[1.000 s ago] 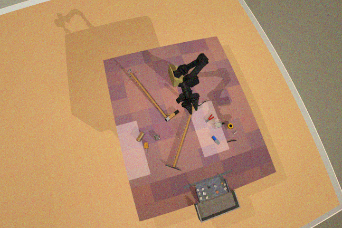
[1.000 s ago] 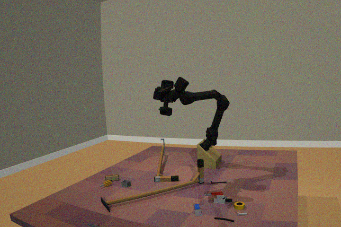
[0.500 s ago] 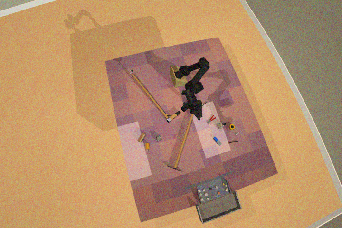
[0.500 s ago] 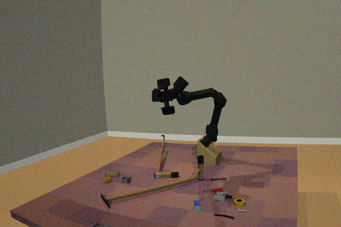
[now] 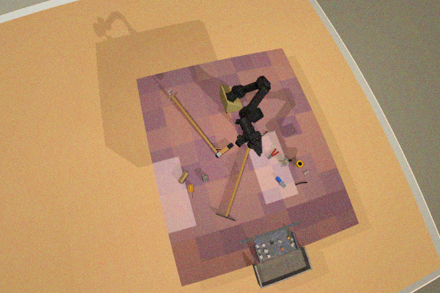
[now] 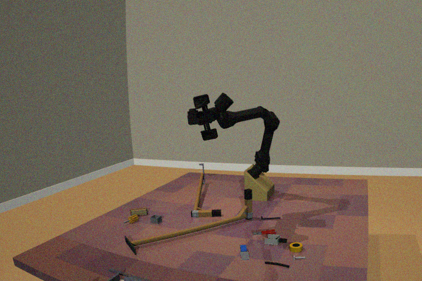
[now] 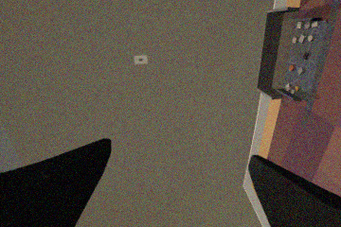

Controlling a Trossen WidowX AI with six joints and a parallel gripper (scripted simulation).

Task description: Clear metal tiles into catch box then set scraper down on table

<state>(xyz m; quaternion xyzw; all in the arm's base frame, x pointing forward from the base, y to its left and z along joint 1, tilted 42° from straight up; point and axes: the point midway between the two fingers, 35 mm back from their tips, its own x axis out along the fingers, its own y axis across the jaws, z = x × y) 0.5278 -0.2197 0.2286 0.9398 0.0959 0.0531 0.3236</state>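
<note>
Now: gripper tip 480 mm above the blue-handled tool, 220 mm to the right of it and 110 mm short of it. Round my gripper tip: grey box: 480 mm below, 290 mm to the right, 30 mm behind; then long scraper: 420 mm below, 50 mm to the right, 10 mm ahead; then orange screwdriver: 470 mm below, 400 mm to the right, 30 mm ahead.
</note>
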